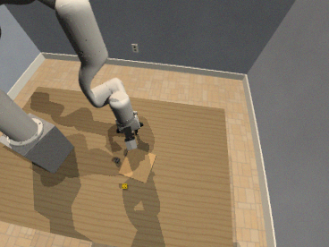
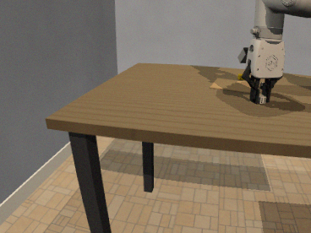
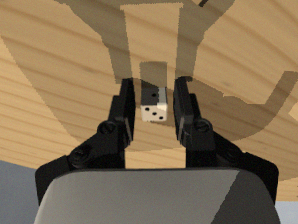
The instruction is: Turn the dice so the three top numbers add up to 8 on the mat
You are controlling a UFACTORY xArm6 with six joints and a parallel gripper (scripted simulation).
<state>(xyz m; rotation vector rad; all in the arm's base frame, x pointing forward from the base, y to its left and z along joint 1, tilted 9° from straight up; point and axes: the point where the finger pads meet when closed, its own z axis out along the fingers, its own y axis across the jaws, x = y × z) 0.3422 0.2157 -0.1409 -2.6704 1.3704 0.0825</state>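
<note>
The white die is 10 mm to the left of my hand and 10 mm below it. The rest, counted from my hand: black die (150 mm to the right, 20 mm behind, 10 mm below); tan mat (140 mm to the right, 80 mm ahead, 20 mm below); yellow die (250 mm to the right, 70 mm ahead, 10 mm below).
</note>
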